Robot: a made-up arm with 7 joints.
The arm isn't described. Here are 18 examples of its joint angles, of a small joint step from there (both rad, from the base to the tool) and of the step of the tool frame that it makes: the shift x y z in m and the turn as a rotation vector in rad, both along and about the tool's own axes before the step.
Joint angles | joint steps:
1: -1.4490 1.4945 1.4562 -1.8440 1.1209 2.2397 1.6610 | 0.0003 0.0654 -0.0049 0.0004 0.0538 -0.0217 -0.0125
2: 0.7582 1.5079 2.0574 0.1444 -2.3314 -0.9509 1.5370 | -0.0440 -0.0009 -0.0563 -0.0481 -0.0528 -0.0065 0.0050
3: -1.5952 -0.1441 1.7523 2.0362 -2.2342 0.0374 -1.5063 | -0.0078 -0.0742 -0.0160 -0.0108 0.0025 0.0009 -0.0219
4: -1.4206 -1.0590 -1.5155 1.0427 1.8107 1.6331 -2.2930 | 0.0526 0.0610 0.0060 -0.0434 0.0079 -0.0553 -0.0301
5: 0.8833 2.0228 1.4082 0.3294 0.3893 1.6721 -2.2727 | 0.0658 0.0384 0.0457 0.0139 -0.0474 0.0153 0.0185
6: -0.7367 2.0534 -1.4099 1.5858 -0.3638 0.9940 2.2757 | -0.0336 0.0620 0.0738 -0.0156 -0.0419 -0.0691 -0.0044
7: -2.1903 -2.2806 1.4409 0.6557 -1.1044 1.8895 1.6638 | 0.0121 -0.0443 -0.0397 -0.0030 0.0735 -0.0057 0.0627
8: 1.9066 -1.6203 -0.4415 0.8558 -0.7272 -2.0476 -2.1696 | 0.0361 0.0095 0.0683 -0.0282 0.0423 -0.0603 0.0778
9: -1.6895 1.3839 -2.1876 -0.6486 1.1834 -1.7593 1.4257 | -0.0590 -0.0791 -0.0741 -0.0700 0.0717 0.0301 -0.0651
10: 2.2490 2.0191 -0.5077 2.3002 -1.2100 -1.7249 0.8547 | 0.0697 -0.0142 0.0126 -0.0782 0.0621 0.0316 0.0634
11: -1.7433 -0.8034 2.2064 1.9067 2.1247 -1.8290 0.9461 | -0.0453 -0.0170 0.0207 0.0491 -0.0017 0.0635 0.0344
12: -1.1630 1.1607 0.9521 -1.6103 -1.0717 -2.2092 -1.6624 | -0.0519 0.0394 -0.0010 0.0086 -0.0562 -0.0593 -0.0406
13: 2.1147 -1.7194 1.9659 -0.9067 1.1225 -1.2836 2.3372 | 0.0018 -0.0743 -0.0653 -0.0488 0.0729 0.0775 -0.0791
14: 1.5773 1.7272 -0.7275 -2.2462 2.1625 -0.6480 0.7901 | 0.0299 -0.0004 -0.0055 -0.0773 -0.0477 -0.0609 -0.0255
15: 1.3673 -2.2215 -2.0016 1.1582 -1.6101 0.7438 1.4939 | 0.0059 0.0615 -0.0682 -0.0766 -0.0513 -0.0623 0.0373
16: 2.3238 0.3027 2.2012 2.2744 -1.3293 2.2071 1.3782 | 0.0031 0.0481 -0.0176 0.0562 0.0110 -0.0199 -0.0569
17: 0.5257 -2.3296 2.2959 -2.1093 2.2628 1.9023 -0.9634 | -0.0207 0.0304 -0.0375 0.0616 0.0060 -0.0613 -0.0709
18: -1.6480 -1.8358 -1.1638 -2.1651 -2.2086 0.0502 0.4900 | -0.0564 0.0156 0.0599 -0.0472 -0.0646 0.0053 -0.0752
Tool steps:
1: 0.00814 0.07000 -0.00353 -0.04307 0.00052 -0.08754
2: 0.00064 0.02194 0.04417 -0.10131 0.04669 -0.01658
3: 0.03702 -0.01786 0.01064 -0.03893 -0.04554 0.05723
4: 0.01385 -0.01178 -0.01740 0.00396 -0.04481 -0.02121
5: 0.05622 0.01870 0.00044 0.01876 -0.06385 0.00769
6: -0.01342 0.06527 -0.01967 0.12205 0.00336 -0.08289
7: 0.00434 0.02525 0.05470 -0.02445 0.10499 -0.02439
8: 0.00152 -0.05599 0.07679 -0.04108 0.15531 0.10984
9: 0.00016 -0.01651 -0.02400 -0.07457 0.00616 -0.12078
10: -0.01481 0.00222 0.00339 0.10446 0.13274 -0.00306
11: 0.00964 -0.02001 -0.00080 0.11048 0.06376 0.12384
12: 0.02751 -0.01003 -0.02931 0.04186 -0.07705 0.07215
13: 0.00005 -0.02564 -0.02902 -0.05377 -0.12267 0.05943
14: 0.00687 0.02313 0.03445 -0.12310 -0.00748 -0.01672
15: 0.02206 0.00083 0.07597 0.03065 0.15130 -0.05097
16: 0.01204 0.01152 0.00277 0.01420 -0.02774 -0.02979
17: 0.01476 -0.02283 -0.02066 0.02651 -0.07344 0.01781
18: 0.08254 -0.01577 0.00279 -0.00976 0.01511 0.09948
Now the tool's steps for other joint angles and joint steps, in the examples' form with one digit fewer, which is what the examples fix.
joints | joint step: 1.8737 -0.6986 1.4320 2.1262 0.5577 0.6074 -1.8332 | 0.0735 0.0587 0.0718 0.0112 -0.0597 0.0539 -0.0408
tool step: 0.0401 -0.0321 0.0182 -0.0847 -0.0126 0.0928
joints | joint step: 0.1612 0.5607 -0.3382 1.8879 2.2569 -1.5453 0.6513 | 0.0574 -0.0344 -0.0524 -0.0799 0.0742 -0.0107 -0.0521
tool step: -0.0155 -0.0093 -0.0186 -0.0124 -0.0683 -0.1433
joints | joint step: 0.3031 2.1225 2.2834 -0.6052 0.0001 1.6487 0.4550 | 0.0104 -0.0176 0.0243 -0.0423 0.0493 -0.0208 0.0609
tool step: -0.0184 -0.0113 0.0164 -0.0352 0.0281 0.0590
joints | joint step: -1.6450 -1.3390 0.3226 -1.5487 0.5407 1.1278 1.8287 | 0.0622 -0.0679 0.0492 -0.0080 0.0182 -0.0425 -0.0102
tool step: 0.0029 -0.0106 -0.0390 -0.0069 -0.0487 -0.0057
